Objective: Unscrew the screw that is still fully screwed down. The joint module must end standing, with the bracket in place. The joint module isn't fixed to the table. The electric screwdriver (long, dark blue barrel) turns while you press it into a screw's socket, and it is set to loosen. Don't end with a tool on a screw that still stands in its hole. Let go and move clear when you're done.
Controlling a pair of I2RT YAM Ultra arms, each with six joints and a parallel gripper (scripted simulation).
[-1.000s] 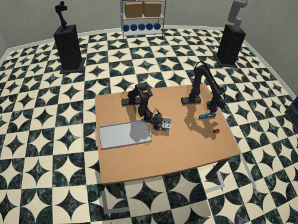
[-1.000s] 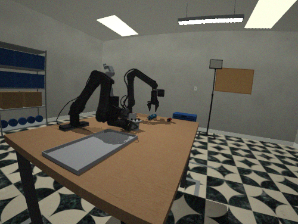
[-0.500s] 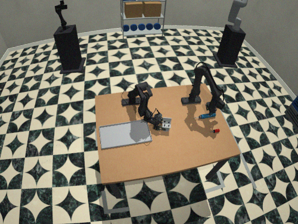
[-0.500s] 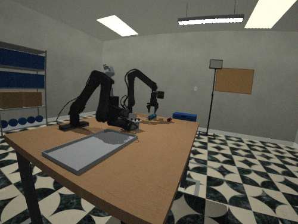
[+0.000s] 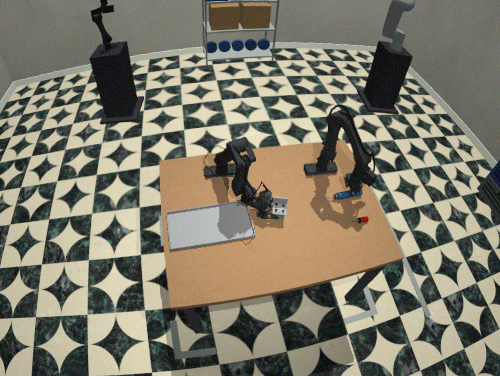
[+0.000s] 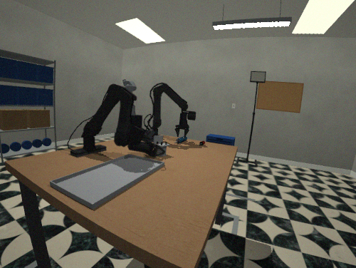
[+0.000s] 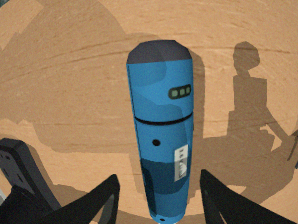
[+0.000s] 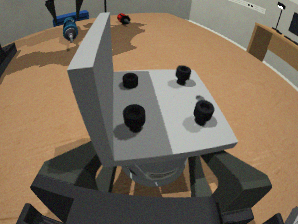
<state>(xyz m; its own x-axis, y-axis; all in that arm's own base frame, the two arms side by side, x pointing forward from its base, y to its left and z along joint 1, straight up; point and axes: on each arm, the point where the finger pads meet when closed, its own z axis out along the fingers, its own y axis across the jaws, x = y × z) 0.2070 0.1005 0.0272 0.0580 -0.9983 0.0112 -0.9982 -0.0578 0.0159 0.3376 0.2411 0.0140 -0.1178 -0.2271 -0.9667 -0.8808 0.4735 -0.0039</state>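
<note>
Now: right hand 40 mm below the screw, 20 mm to the right of it and 10 mm past it. From my right hand the other things lie so: red-handled screwdriver 450 mm to the left, 60 mm ahead, 10 mm below; then grey l-shaped bracket 50 mm above; then grey tray 350 mm to the right, 40 mm ahead, 20 mm below.
</note>
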